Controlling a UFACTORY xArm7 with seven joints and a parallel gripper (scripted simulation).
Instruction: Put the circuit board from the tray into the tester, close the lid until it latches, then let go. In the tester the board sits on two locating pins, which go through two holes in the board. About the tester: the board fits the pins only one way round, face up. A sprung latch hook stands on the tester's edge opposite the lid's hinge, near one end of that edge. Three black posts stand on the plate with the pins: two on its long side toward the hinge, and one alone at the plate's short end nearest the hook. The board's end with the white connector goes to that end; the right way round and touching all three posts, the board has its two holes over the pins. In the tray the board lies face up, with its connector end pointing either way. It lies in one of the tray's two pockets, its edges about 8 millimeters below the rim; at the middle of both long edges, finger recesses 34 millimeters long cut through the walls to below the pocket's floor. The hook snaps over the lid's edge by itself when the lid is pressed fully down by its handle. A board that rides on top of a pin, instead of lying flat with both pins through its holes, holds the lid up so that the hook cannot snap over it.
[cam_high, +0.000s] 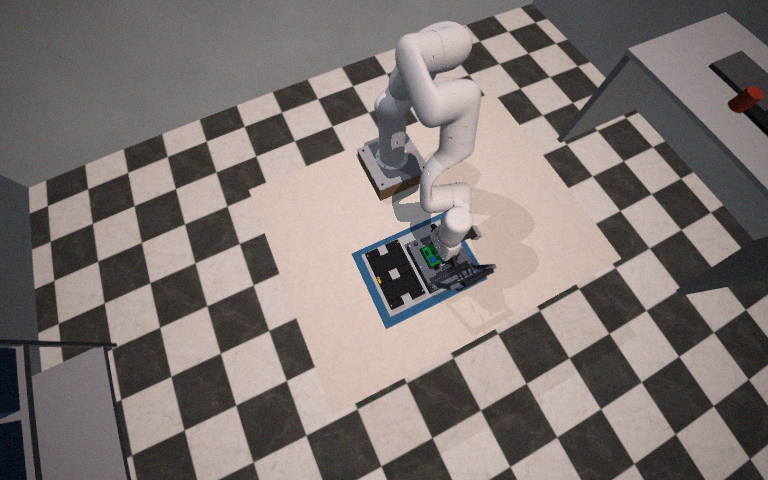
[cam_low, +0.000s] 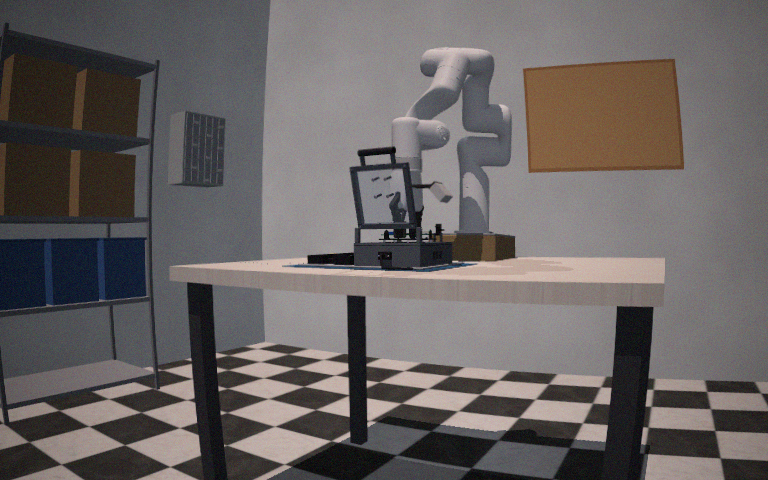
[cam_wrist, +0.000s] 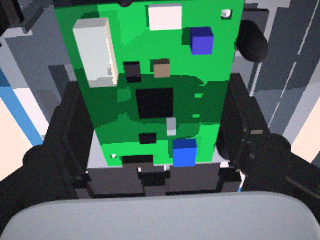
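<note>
Right now my hand is right at the green circuit board. The rest, counted from my hand: tester lid: 120 mm ahead, 10 mm to the right, 100 mm above; then latch hook: 50 mm behind, 60 mm to the left.
</note>
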